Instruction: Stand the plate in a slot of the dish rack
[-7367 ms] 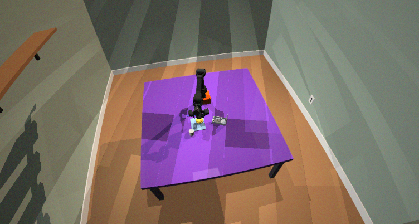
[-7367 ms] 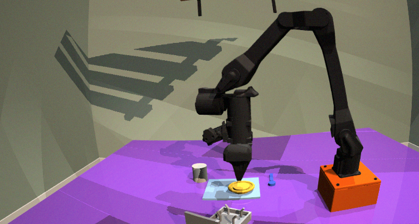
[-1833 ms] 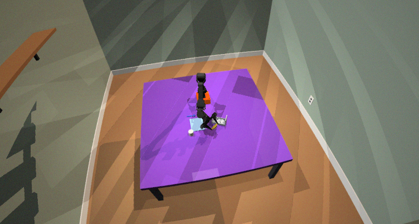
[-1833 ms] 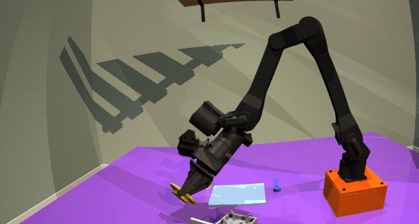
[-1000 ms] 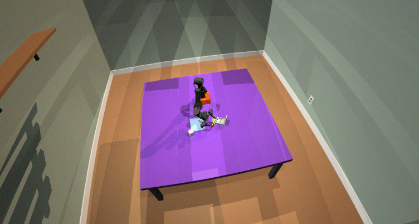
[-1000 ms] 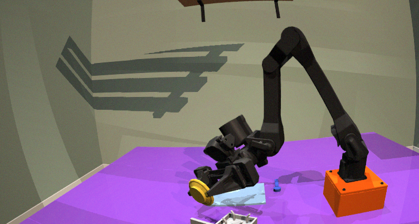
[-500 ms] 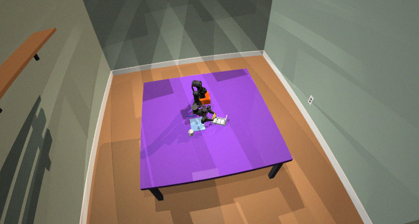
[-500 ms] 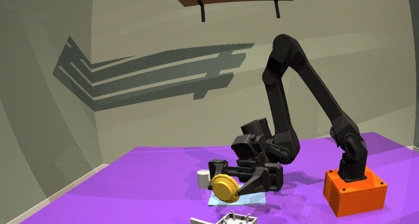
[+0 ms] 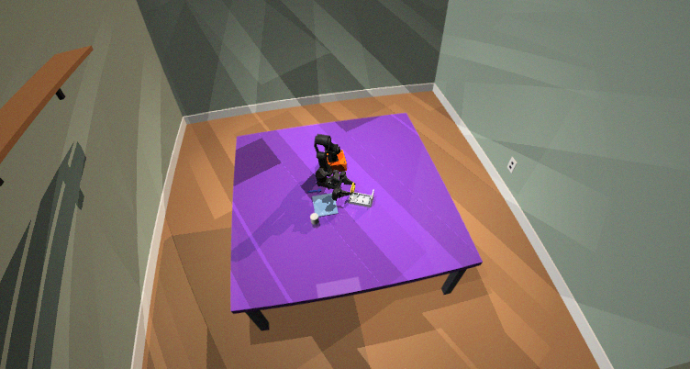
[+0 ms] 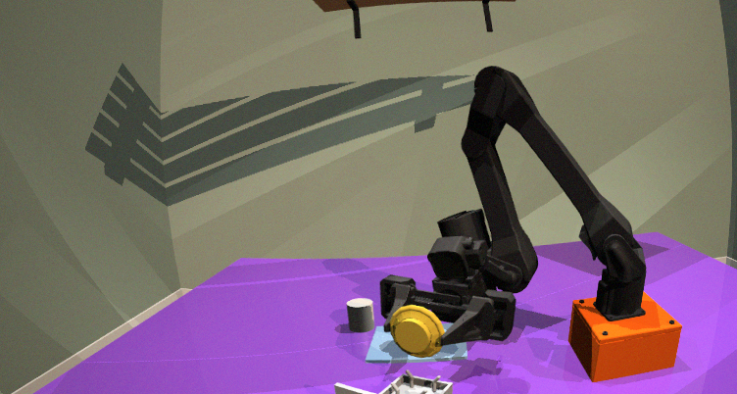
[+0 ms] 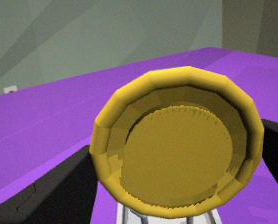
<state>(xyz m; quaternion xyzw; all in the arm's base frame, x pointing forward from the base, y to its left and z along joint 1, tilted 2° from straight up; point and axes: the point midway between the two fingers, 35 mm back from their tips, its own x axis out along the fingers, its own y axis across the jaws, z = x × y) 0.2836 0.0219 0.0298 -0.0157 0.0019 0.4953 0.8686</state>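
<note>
The grey dish rack is 20 mm ahead of my gripper tip, 40 mm to the left of it and 80 mm below it. Also, from my gripper tip: small blue object (120 mm behind, 200 mm to the right, 100 mm below); then yellow plate (10 mm to the right); then light blue mat (10 mm behind, 170 mm to the right, 100 mm below).
</note>
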